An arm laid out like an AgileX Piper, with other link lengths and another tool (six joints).
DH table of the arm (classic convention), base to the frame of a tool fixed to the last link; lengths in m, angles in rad. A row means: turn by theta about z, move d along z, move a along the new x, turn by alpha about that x. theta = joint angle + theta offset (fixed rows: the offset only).
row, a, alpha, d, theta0
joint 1, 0.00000, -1.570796, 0.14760, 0.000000
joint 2, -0.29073, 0.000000, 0.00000, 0.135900
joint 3, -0.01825, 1.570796, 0.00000, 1.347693
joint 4, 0.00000, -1.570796, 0.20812, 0.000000
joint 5, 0.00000, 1.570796, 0.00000, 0.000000
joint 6, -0.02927, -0.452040, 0.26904, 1.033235
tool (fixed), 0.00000, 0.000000, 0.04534, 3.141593
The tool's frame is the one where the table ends.
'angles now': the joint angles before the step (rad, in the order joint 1, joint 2, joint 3, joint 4, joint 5, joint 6). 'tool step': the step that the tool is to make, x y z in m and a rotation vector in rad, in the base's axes. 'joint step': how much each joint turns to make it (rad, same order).
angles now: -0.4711, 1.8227, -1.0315, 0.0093, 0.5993, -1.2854
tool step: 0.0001, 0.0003, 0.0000, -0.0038, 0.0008, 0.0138
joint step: -0.0001, 0.0001, -0.0002, 0.0001, -0.0009, -0.0145
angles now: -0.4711, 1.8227, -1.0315, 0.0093, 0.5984, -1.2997
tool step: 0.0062, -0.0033, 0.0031, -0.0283, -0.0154, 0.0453
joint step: 0.0011, 0.0001, -0.0045, -0.0093, -0.0220, -0.0399
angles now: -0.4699, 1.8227, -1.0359, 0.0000, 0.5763, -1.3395
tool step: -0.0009, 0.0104, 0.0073, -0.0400, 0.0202, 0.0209
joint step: 0.0708, -0.0292, -0.0008, -0.1000, 0.0349, 0.1168
